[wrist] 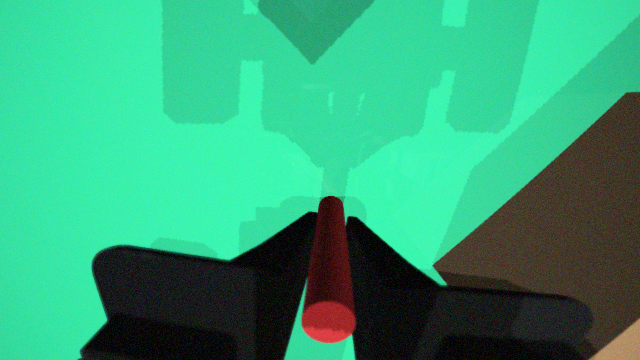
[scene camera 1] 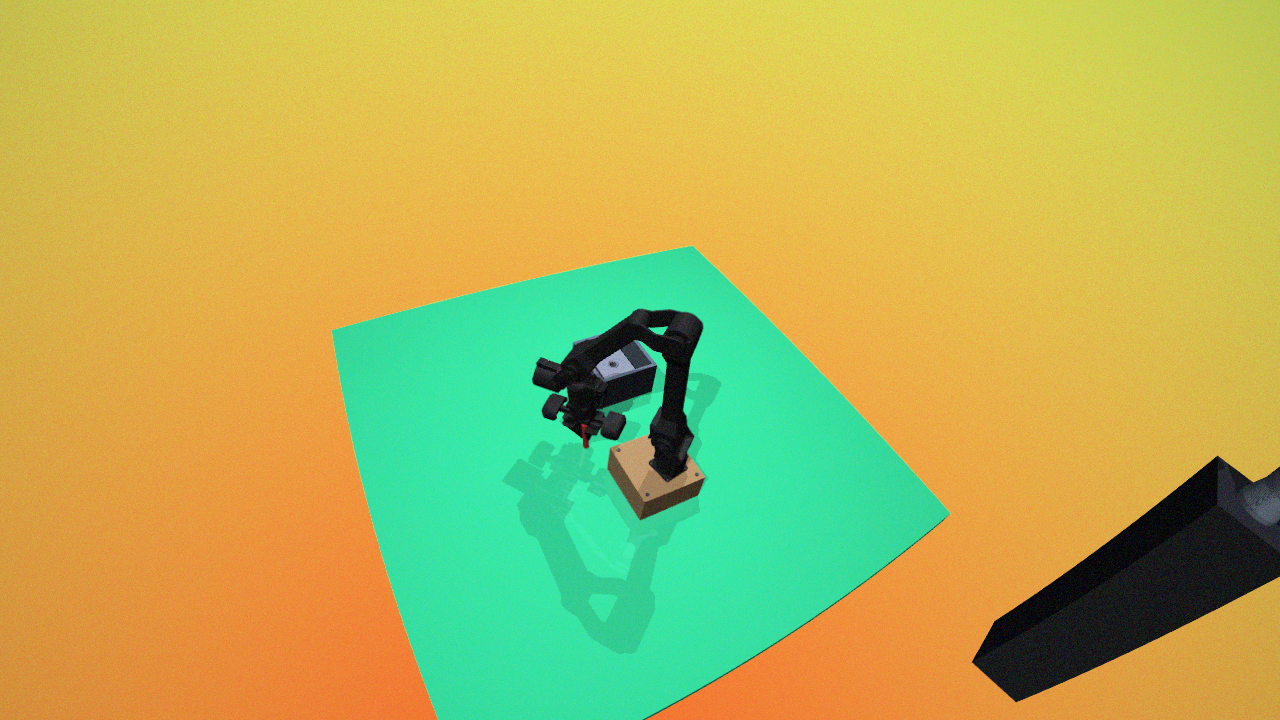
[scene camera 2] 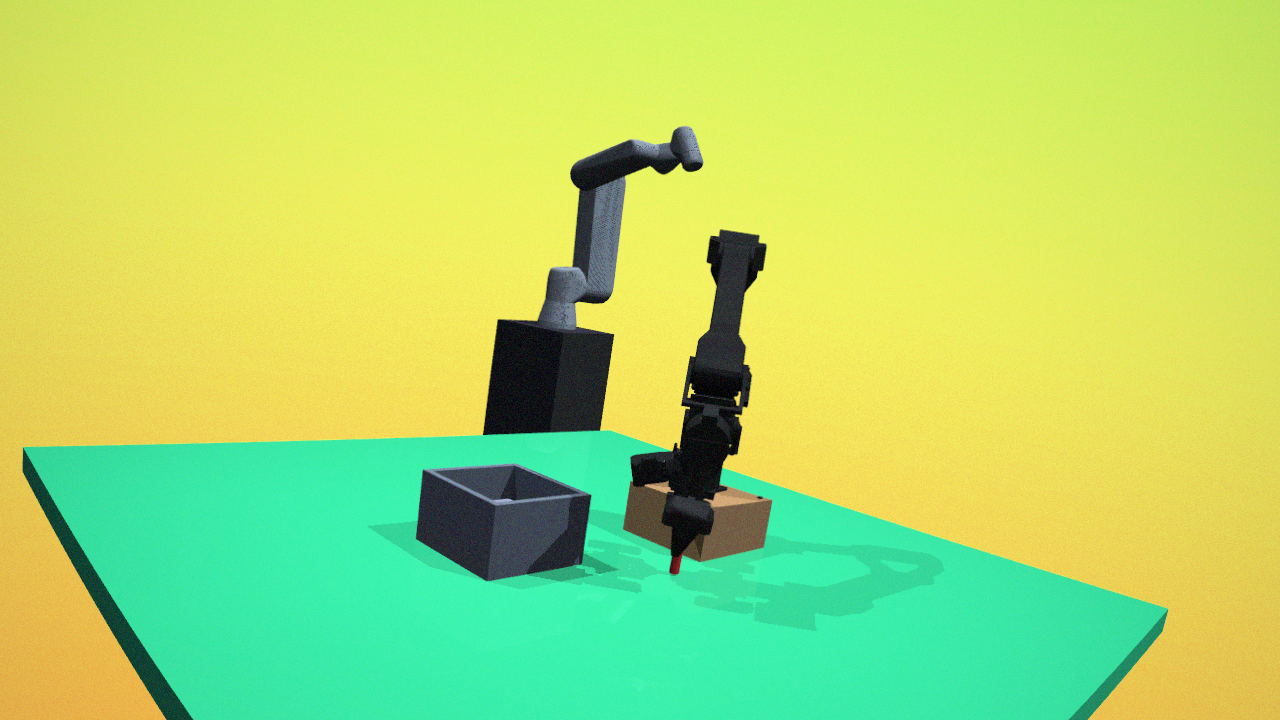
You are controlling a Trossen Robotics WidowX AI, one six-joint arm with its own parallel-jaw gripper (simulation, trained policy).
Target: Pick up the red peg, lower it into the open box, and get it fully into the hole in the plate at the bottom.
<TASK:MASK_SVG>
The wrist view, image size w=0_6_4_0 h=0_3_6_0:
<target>gripper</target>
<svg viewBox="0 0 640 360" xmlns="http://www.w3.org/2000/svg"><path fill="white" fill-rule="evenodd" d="M347 217L346 234L356 321L355 329L352 333L355 360L584 360L576 350L590 331L593 323L592 311L585 303L571 297L548 293L540 294L440 285L409 261L406 261L403 256L396 252L381 237L378 237L359 218ZM318 213L307 212L269 239L264 240L261 244L231 260L175 253L168 250L126 244L103 248L92 260L92 275L108 321L84 344L79 351L81 358L78 360L285 360L286 350L308 277Z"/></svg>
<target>red peg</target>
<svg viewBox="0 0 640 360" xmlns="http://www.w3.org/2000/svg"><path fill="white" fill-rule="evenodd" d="M327 196L320 201L318 207L316 233L311 252L301 323L303 331L311 339L323 343L336 343L346 340L353 333L356 321L344 206L338 197Z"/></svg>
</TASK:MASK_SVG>
